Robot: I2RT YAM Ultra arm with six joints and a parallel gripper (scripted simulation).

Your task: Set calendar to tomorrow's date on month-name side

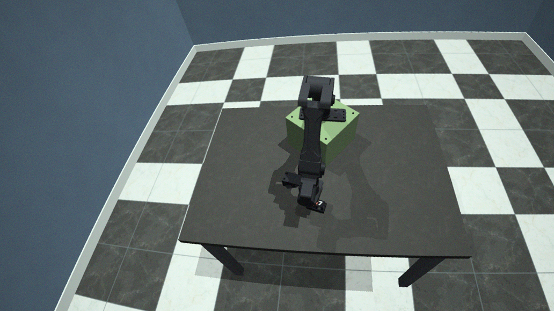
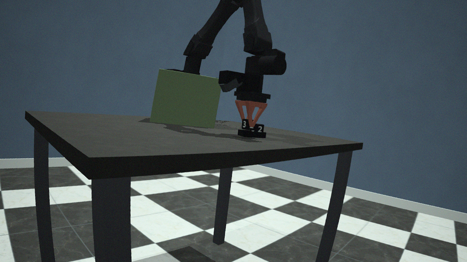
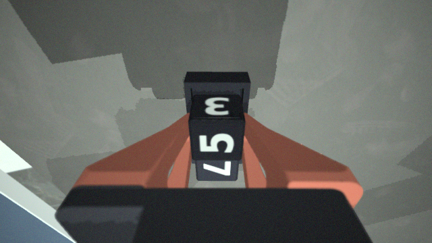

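Now: hand 2 cm to the right of the black tray and 3 cm above it. From my hand the other things lie so: calendar cube: right at my hand.
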